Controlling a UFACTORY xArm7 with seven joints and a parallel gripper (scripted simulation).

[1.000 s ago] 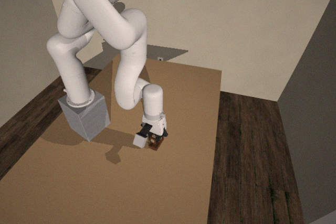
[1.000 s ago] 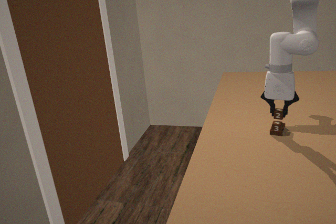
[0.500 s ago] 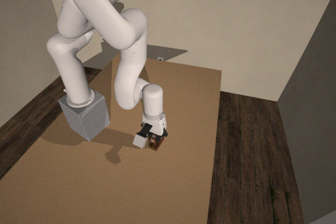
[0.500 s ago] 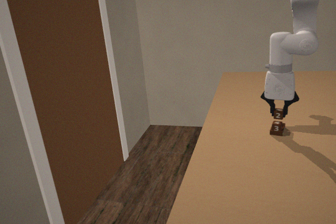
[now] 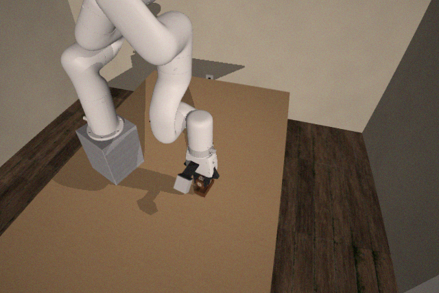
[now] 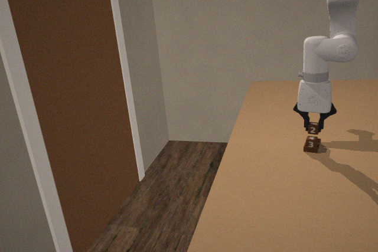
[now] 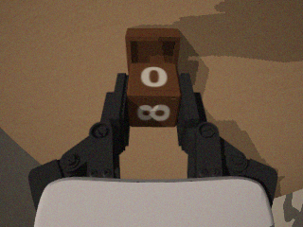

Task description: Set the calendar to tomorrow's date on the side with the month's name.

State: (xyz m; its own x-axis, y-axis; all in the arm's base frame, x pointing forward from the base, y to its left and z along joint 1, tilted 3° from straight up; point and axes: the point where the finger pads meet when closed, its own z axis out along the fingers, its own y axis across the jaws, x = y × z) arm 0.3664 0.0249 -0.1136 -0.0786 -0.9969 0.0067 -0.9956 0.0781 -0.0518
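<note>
Right now the brown calendar tray is 7 cm below my hand and 2 cm to the left of it. From my hand the other things lie so: digit cube (1 cm below).
</note>
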